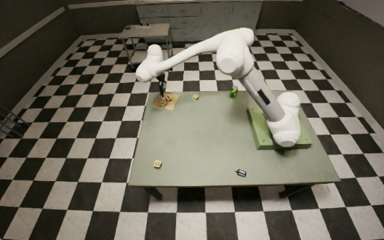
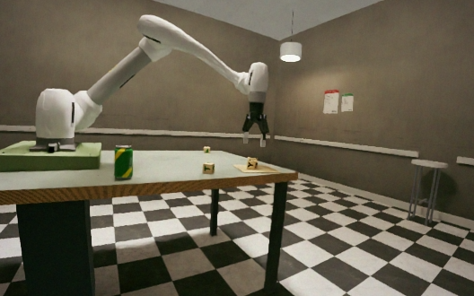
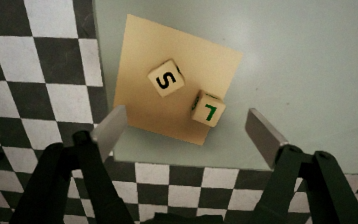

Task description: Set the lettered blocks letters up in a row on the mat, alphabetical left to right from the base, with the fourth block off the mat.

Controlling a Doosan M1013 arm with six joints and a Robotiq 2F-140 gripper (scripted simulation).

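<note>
Right now my hand is 13 cm above the tan mat and 3 cm to the left of it. From my hand the other things lie so: black object: 71 cm to the left, 52 cm behind, 12 cm below; then yellow can: 64 cm behind, 7 cm below, 2 cm to the right.
</note>
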